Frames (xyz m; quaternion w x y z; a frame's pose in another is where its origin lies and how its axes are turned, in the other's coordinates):
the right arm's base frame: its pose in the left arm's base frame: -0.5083 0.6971 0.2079 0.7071 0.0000 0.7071 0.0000
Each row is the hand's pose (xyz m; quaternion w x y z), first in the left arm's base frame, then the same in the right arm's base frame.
Working: the left arm's base frame: its pose in the right arm's base frame: 0.2079 -0.6971 0.5083 0.7071 0.0000 -0.7071 0.0000

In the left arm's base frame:
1: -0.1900 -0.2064 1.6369 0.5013 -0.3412 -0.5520 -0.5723
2: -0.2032 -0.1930 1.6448 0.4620 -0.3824 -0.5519 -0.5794
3: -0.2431 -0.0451 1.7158 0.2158 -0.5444 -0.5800 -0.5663
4: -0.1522 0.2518 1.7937 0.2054 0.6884 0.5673 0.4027
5: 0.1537 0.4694 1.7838 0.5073 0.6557 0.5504 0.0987
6: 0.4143 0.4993 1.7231 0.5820 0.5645 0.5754 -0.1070
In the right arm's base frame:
1: -1.4290 -0.9035 0.3183 0.0359 -0.1634 0.7448 0.6460
2: -1.4369 -0.8901 0.3051 0.0636 -0.1393 0.7169 0.6801
3: -1.5079 -0.7422 0.2652 0.2575 -0.0155 0.5627 0.7854
4: -1.5858 -0.4453 0.3561 0.5464 0.2020 0.2559 0.7715
5: -1.5759 -0.2277 0.6620 0.7479 0.3939 0.0305 0.5334
6: -1.5152 -0.1978 0.9226 0.8184 0.4748 -0.0047 0.3235

